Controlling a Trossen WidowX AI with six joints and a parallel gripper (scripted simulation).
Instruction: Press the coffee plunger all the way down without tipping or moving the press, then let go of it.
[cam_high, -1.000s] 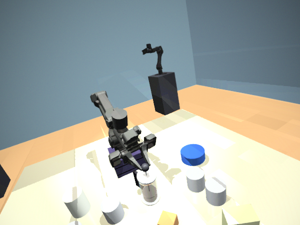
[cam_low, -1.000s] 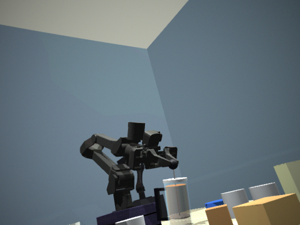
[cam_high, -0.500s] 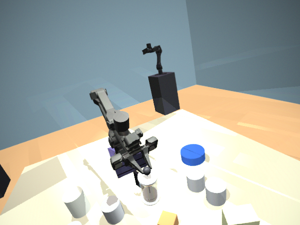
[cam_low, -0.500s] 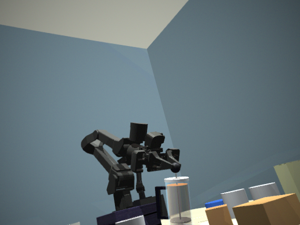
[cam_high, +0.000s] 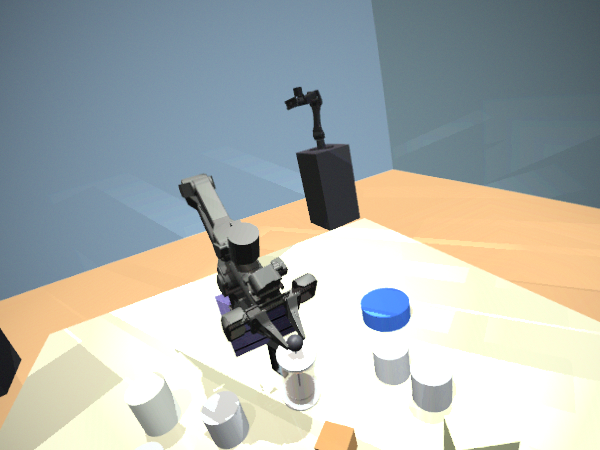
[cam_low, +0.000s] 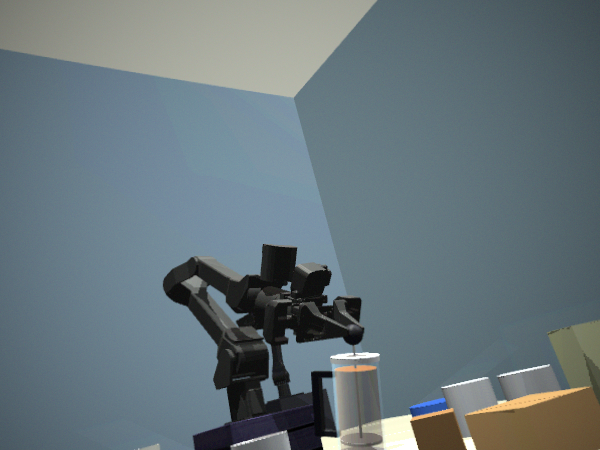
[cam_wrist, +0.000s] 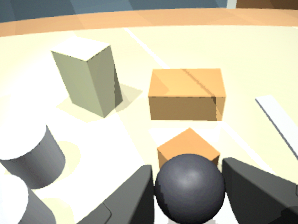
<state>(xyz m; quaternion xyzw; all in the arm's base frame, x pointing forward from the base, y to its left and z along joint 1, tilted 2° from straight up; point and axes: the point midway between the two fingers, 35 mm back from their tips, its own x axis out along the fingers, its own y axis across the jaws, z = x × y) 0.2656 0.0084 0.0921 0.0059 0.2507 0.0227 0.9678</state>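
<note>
My gripper tip is now 8 cm above the glass coffee press, 4 cm past it and 1 cm to the left of it. The rest, counted from my gripper tip: pale box: 25 cm ahead, 13 cm to the left, 12 cm below; then blue lid: 29 cm to the left, 15 cm below, 11 cm behind; then orange cube: 15 cm below, 10 cm ahead, 1 cm to the right.
</note>
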